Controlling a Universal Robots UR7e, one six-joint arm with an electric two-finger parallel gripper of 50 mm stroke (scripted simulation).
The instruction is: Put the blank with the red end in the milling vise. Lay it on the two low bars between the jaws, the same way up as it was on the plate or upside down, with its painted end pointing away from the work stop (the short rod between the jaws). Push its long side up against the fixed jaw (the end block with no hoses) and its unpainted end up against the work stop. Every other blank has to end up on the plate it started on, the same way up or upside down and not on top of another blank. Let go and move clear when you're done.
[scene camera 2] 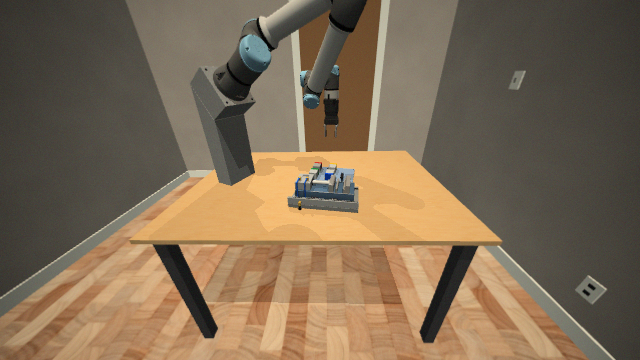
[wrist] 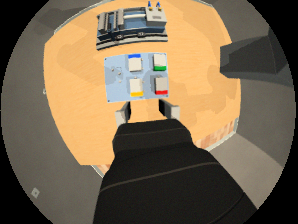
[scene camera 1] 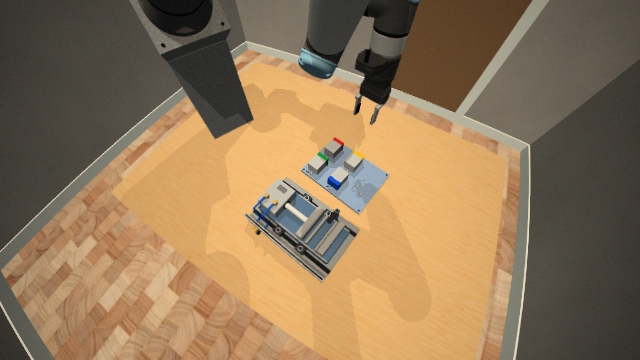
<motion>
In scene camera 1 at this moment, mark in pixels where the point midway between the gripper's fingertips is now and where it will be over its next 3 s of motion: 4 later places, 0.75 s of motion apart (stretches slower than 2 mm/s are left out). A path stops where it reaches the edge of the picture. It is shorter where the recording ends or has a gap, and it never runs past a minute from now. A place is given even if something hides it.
My gripper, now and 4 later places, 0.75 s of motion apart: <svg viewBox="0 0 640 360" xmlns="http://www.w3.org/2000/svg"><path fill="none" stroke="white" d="M364 117L360 131L360 129L357 122L351 112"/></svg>
</motion>
